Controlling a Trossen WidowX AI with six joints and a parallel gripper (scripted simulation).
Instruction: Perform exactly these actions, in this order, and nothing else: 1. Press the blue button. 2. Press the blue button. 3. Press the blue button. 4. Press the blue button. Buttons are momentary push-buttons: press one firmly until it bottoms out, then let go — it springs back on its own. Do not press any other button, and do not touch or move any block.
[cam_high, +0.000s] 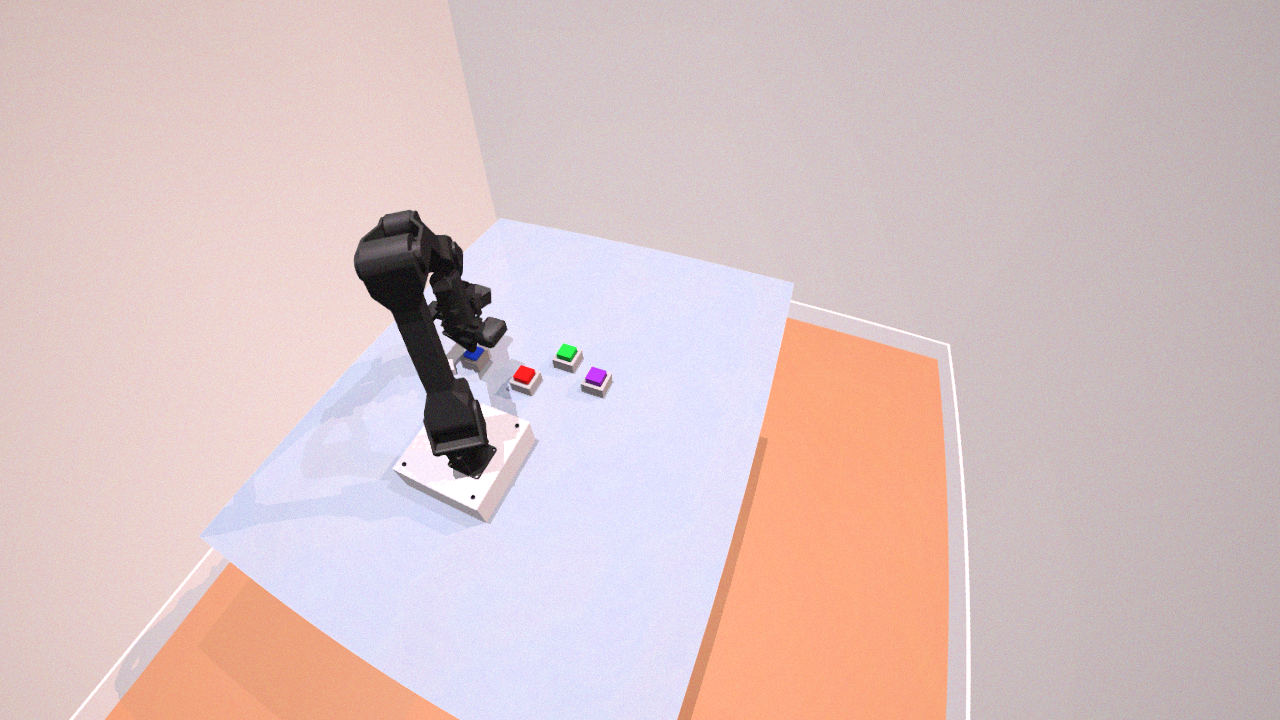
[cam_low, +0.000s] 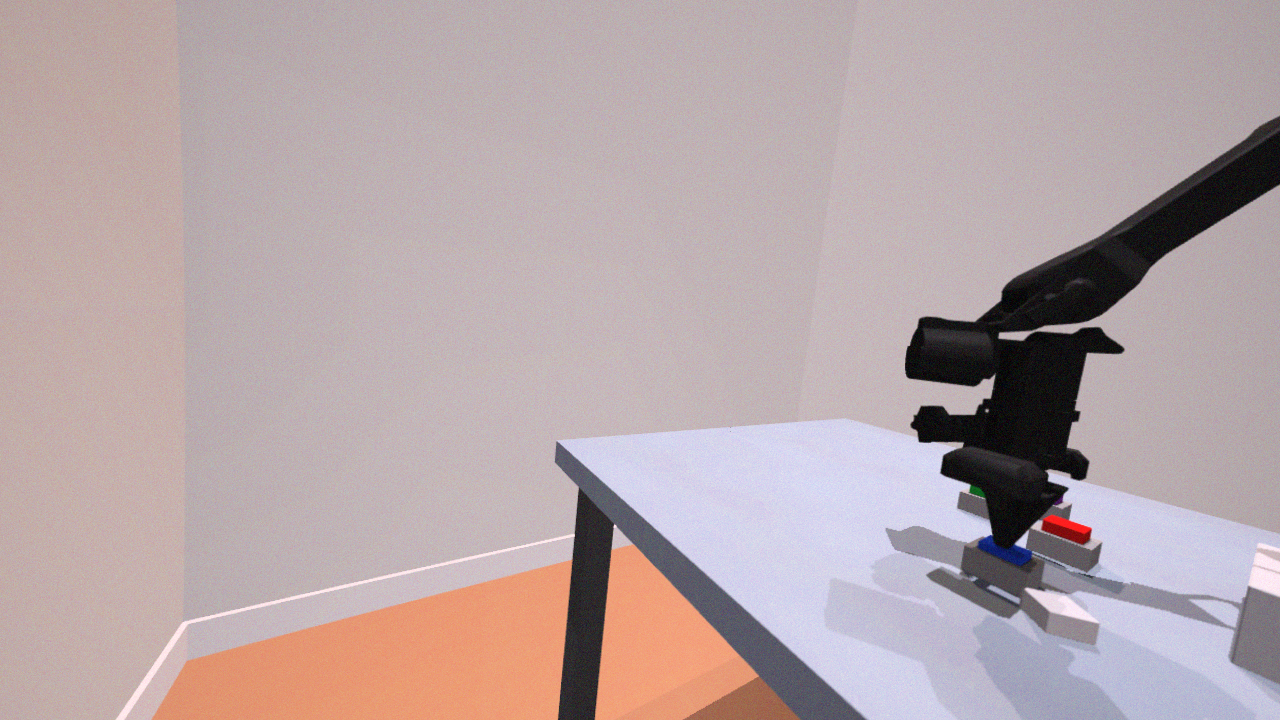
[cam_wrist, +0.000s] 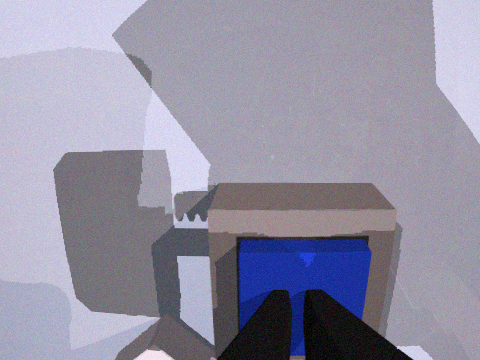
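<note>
Now: gripper tip 1 cm above the blue button. Also, from my gripper tip: pale block (5 cm behind, 4 cm to the left, 2 cm below); red button (14 cm to the right, 1 cm behind); green button (19 cm to the right, 7 cm ahead).
</note>
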